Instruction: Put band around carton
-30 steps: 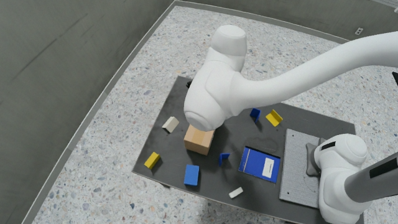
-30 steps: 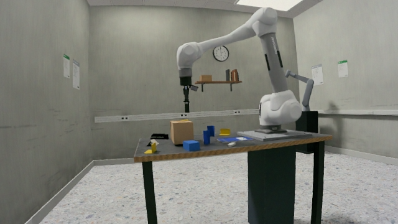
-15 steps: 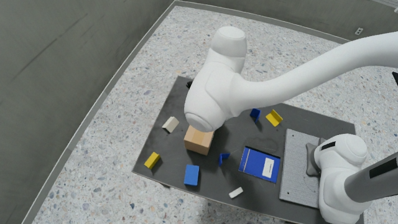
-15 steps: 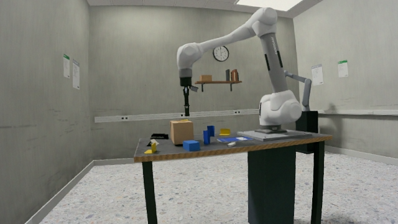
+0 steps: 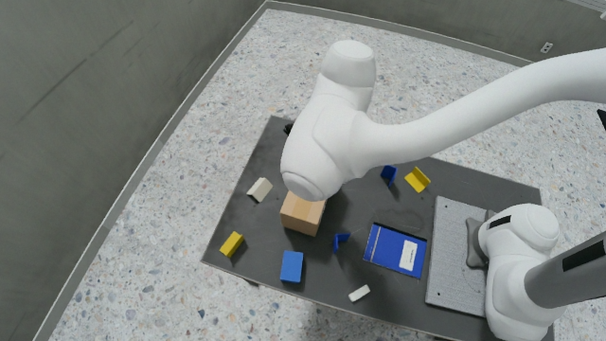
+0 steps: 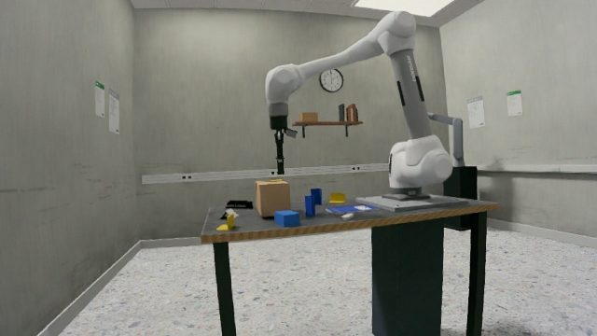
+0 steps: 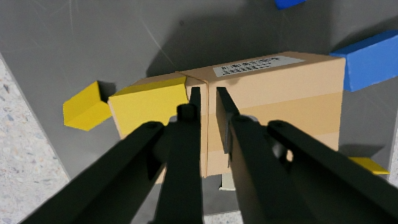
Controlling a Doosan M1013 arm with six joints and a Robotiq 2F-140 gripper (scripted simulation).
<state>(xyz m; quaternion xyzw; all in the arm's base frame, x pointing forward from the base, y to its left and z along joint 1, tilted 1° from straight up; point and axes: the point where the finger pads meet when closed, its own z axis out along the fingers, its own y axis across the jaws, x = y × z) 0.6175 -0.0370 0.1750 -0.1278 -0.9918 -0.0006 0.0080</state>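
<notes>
My gripper is now 5 cm short of the brown carton, 1 cm to the right of it and 13 cm above it. From my hand the other things lie so: blue block 5 cm ahead, 26 cm to the left, 18 cm below; white block 18 cm behind, 28 cm to the left, 19 cm below.
</notes>
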